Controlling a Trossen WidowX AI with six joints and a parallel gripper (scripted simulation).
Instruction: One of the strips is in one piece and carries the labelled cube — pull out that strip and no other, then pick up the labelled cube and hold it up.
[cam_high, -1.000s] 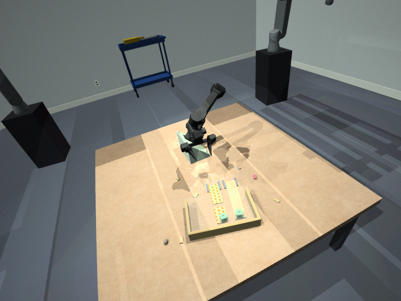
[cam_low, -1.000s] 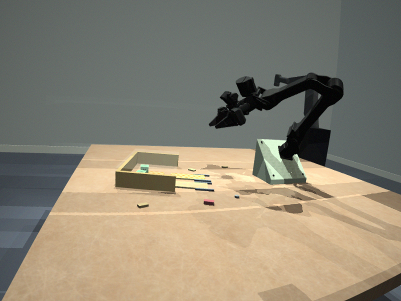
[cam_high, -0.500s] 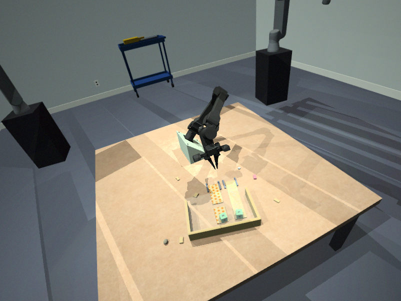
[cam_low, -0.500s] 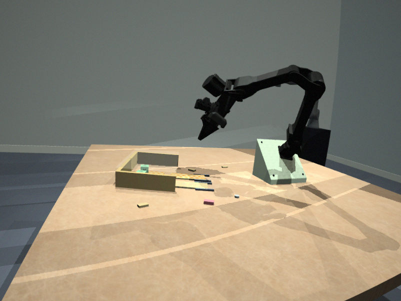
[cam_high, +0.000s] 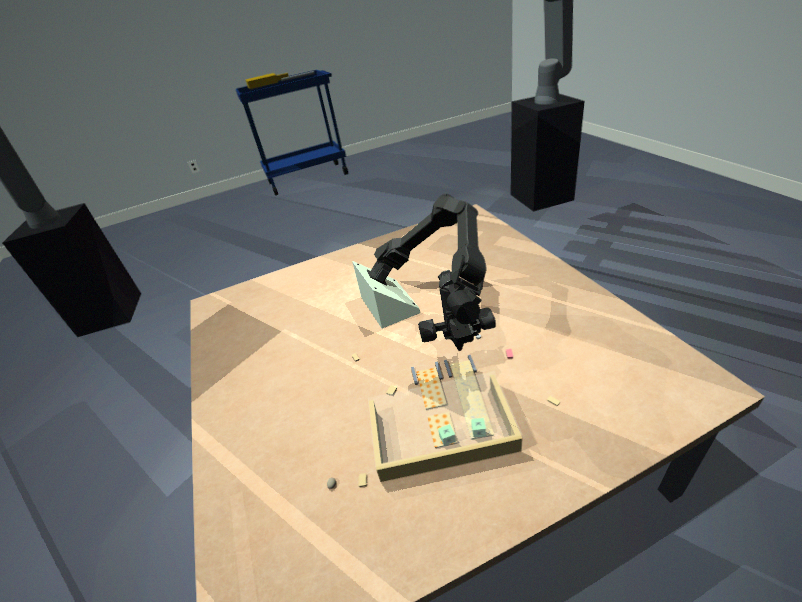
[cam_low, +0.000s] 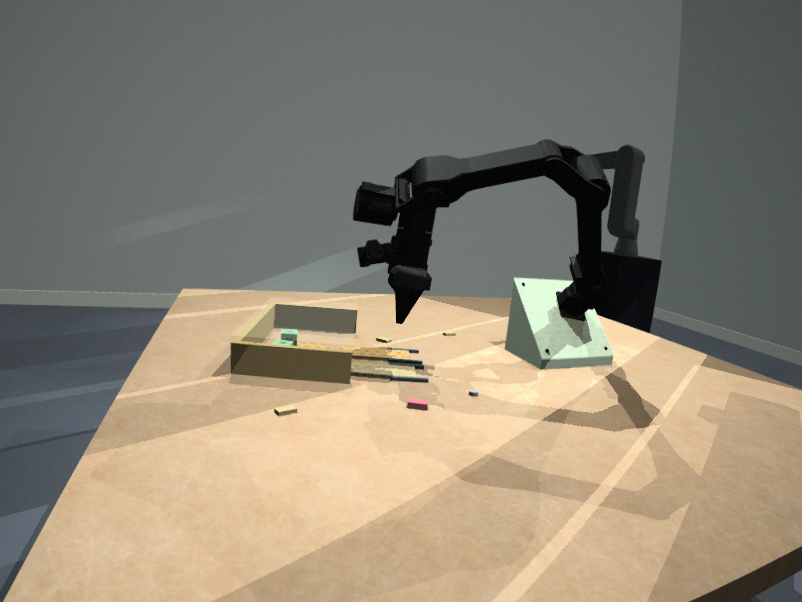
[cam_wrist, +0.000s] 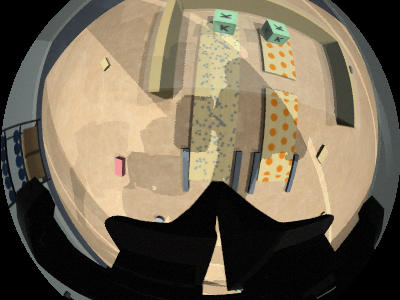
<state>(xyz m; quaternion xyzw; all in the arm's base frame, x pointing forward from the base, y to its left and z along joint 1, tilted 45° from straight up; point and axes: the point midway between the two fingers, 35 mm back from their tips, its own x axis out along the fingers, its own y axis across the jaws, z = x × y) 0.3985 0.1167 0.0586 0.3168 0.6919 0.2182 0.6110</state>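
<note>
Now: the small grey disc 11 cm behind my gripper tip, 10 cm to the left of it and 8 cm below it. Round my gripper tip: pink block 15 cm to the left, 8 cm below, 1 cm behind; grey pebble 40 cm to the right, 19 cm ahead, 8 cm below.
</note>
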